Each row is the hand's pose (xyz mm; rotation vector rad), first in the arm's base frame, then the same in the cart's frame.
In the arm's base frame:
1: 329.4 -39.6 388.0 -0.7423 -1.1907 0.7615
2: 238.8 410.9 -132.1 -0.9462 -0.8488 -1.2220
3: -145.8 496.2 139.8 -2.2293 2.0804 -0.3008
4: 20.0 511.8 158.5 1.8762 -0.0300 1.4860
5: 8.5 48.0 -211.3 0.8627 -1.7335 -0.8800
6: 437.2 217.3 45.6 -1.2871 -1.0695 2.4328
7: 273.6 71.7 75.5 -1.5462 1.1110 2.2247
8: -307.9 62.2 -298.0 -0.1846 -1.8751 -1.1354
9: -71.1 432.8 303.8 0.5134 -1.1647 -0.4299
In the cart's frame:
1: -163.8 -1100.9 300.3 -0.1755 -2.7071 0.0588
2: -174.8 -407.7 266.7 0.8001 -1.3058 -1.4413
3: -496.2 -527.4 -67.3 -1.3255 0.7029 -0.5481
4: -484.1 -544.7 98.9 -0.8741 0.7272 -2.6231
5: 91.9 -564.8 -41.8 -2.3236 1.6727 0.5302
6: -106.1 -683.7 432.6 1.8686 1.9543 -0.6090
7: -54.4 -787.7 244.5 -2.2723 -0.4893 1.0023
8: 69.8 -464.6 -353.7 1.7205 -2.0341 -1.6351
9: -540.2 -698.6 5.1 1.9054 -1.9798 -0.0170

